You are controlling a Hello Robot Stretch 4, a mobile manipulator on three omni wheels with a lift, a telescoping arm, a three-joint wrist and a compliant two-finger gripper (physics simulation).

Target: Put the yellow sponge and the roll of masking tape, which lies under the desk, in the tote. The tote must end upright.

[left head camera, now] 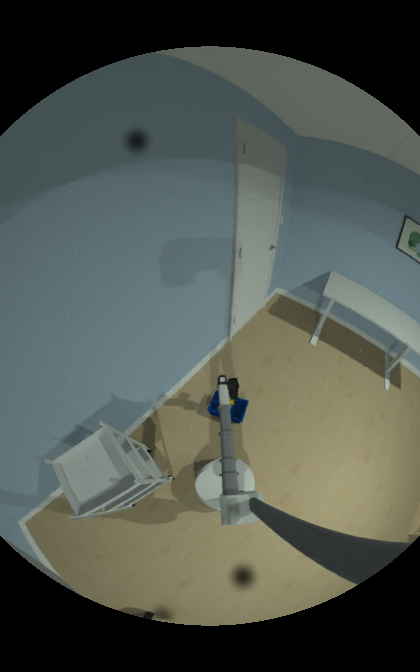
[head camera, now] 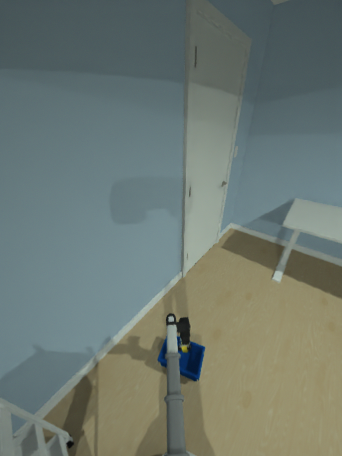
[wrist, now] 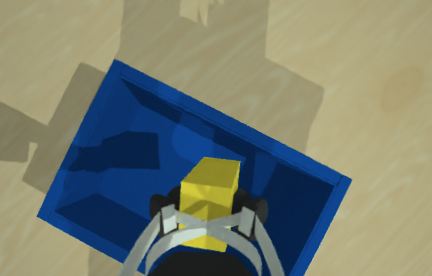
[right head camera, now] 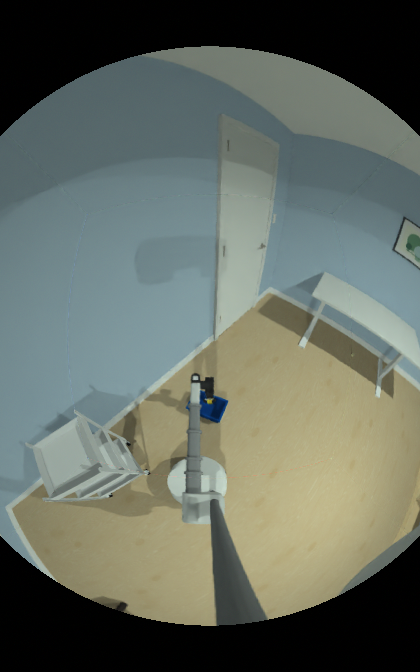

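Note:
The yellow sponge is held between the fingers of my gripper, which is shut on it. In the wrist view the sponge is over the inside of the blue tote, a little above its bottom. The tote stands upright on the floor with its opening up. The fingers hide part of the sponge. The roll of masking tape cannot be made out; a tiny pale speck shows under the white desk, too small to identify.
A white cart stands at the left by the blue wall. A white door is in the wall beyond the tote. The desk stands at the right against the far wall, with its legs on the floor.

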